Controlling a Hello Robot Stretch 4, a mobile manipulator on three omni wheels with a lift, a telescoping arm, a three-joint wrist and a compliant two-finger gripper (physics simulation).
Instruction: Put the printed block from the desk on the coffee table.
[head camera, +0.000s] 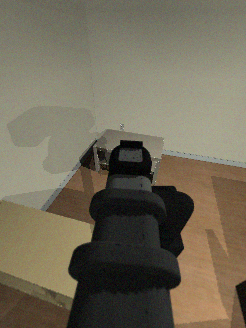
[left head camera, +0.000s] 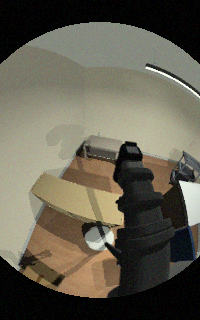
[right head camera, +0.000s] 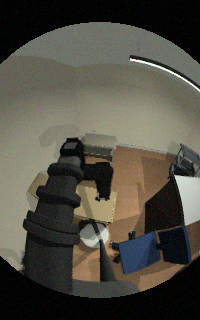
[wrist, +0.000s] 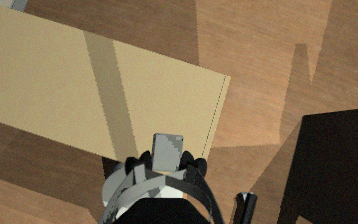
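Note:
My gripper is shut on the printed block, a small light-grey block with darker patches. In the wrist view the block stands out between the dark fingertips, over the right end of the tan cabinet. The coffee table is low and grey, in the far corner of the room, apart from the gripper. The arm hides part of it in the head camera view. The white-topped desk is at the right.
A long tan cabinet stands along the left wall, nearer than the coffee table. A blue chair is beside the desk. A grey chair-like piece stands behind the desk. A white disc is low near the mast.

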